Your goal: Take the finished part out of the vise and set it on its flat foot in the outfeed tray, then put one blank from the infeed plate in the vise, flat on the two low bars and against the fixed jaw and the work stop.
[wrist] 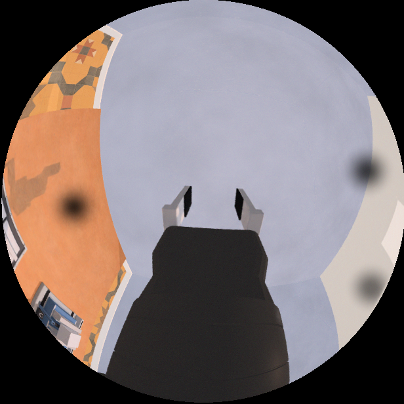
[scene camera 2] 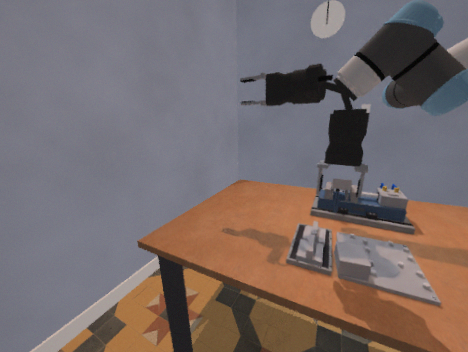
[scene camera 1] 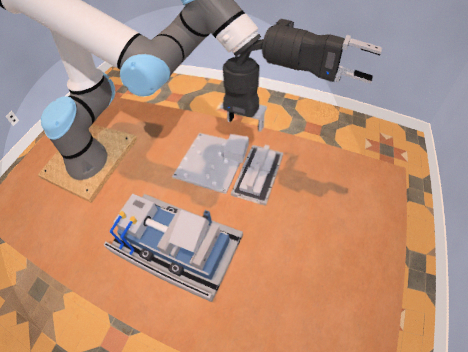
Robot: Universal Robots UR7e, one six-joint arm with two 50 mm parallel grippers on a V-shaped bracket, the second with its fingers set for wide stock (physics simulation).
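Pixels of known places: hand, tool point: (scene camera 2: 248,91) (scene camera 1: 367,63); arm's base, link origin: (scene camera 1: 87,161).
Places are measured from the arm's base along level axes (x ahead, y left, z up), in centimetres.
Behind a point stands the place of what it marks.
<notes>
A light grey block (scene camera 1: 187,231) @(x 44.3, y -21.2, z 10.3 cm) sits between the jaws of the blue and grey vise (scene camera 1: 216,267) @(x 50.5, y -25.1, z 1.2 cm) (scene camera 2: 360,206) @(x 38.9, y -14.5, z 2.9 cm); the views do not show if it lies flat or touches the fixed jaw and stop. A light grey finished part (scene camera 1: 258,172) (scene camera 2: 313,242) stands in the dark-floored outfeed tray (scene camera 1: 250,199) @(x 55.2, y -4.3, z -1.1 cm) (scene camera 2: 295,260) @(x 60.7, y 13.9, z -0.9 cm), its narrow rib up. A grey blank (scene camera 1: 235,148) @(x 48.6, y 10.2, z 2.3 cm) (scene camera 2: 353,261) @(x 49.0, y 15.2, z 2.2 cm) stands on the infeed plate (scene camera 1: 200,172) @(x 39.5, y 2.6, z -1.3 cm) (scene camera 2: 407,285) @(x 38.6, y 15.5, z -1.3 cm). My downward gripper (scene camera 1: 245,122) (scene camera 2: 341,189) is open and empty, high above the plate side. My sideways gripper (scene camera 1: 369,63) @(x 74.8, y 1.7, z 39.1 cm) (scene camera 2: 250,91) @(x 74.8, y 1.7, z 39.1 cm) (wrist: 213,200) is also open and empty.
The arm's base stands on a tan board (scene camera 1: 120,145) @(x 9.5, y 8.6, z 0.0 cm) beside the infeed plate and vise. Blue hoses (scene camera 1: 122,239) @(x 29.2, y -25.4, z 8.0 cm) rise at the vise's end. The outfeed tray stands close beside the infeed plate, with small pins on the plate. The table's edge (scene camera 2: 210,272) @(x 79.8, y 20.6, z -2.9 cm) runs past both.
</notes>
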